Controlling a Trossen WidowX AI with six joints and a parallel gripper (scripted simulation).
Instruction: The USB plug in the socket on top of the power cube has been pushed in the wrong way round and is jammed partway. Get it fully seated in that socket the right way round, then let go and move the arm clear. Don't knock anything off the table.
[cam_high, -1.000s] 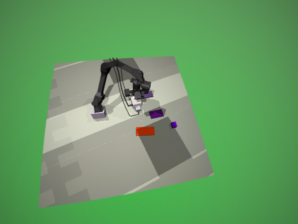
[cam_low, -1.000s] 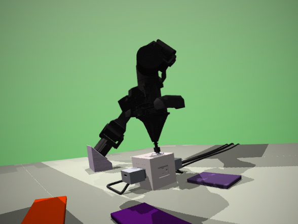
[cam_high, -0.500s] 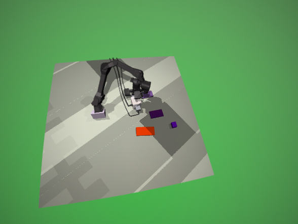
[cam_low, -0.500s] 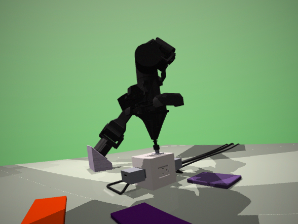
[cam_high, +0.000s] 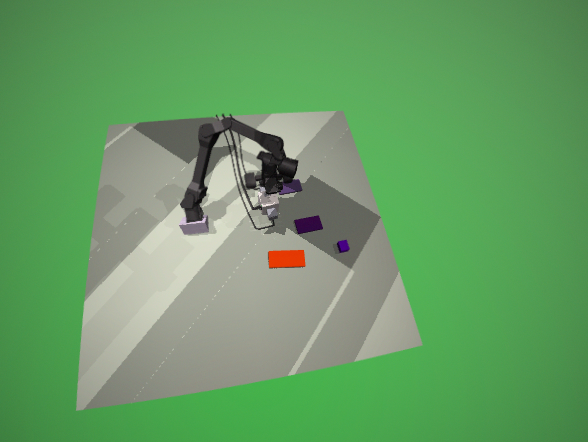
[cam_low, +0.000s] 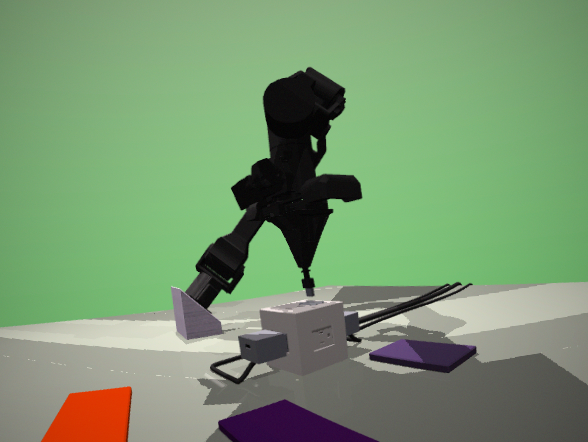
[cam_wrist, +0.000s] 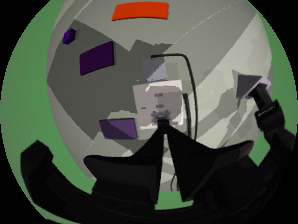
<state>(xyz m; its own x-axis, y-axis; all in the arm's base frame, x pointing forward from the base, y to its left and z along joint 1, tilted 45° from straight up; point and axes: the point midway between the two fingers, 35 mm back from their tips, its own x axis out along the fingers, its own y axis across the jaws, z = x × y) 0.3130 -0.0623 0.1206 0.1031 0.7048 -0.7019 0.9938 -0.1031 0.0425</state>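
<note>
My gripper tip is now 50 mm above the USB socket. The rest, counted from my gripper tip: orange slab 280 mm to the right, 120 mm below, 20 mm ahead; then USB plug 20 mm below; then purple block 290 mm to the right, 270 mm ahead, 110 mm below.
</note>
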